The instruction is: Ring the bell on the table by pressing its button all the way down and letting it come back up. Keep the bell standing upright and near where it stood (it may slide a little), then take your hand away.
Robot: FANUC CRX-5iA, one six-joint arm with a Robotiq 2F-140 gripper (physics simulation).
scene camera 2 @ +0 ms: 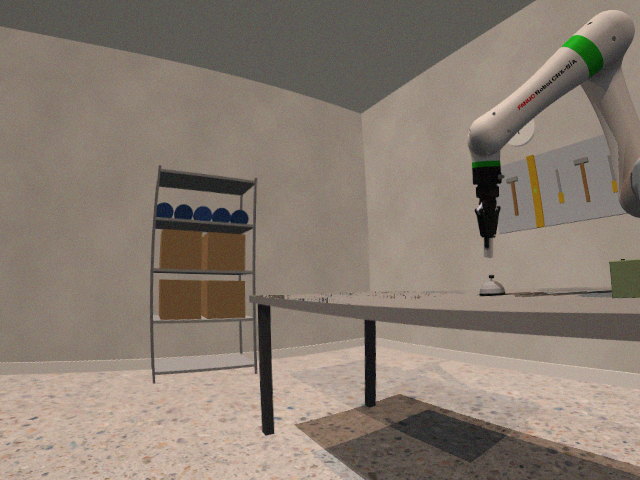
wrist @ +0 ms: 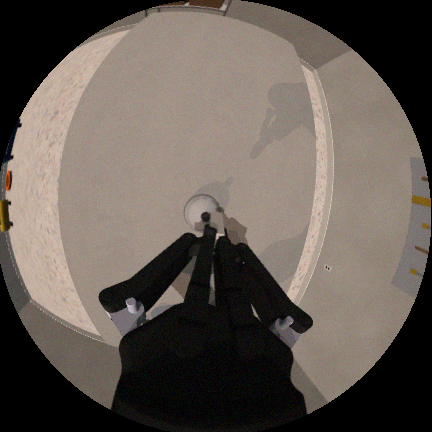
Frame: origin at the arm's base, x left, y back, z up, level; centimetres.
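Where they show: gripper, fingertip midpoint: (scene camera 2: 488,257) (wrist: 214,219).
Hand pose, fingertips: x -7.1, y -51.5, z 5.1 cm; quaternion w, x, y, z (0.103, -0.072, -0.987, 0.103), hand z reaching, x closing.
After its pixels a point has its place.
The bell (scene camera 2: 491,287) @[y -49.4, x -3.5, z -4.8 cm] (wrist: 198,209) @[y -51.8, x -5.7, z -3.1 cm] is a pale dome on a dark base, standing upright on the table (scene camera 2: 439,305) @[y -48.1, x 29.7, z -7.5 cm] (wrist: 150,125) @[y -71.2, x 6.5, z -7.5 cm]. Its dark button (scene camera 2: 491,276) @[y -50.4, x -6.1, z -1.3 cm] (wrist: 205,216) @[y -50.8, x -6.8, z -0.9 cm] stands up from the top of the dome. My gripper (scene camera 2: 488,253) @[y -51.5, x -7.1, z 5.1 cm] (wrist: 214,219) @[y -51.5, x -7.1, z 5.1 cm] is shut with nothing between its fingers. It points straight down above the bell, with a clear gap between the fingertips and the button in the scene view. In the wrist view the fingertips overlap the lower right edge of the dome.
A green box (scene camera 2: 624,279) @[y -11.2, x 13.3, z -3.7 cm] stands on the table to the right of the bell in the scene view. A shelf rack (scene camera 2: 153,289) with brown boxes and blue round things stands by the far wall. A tool board (scene camera 2: 560,180) hangs on the wall behind the arm.
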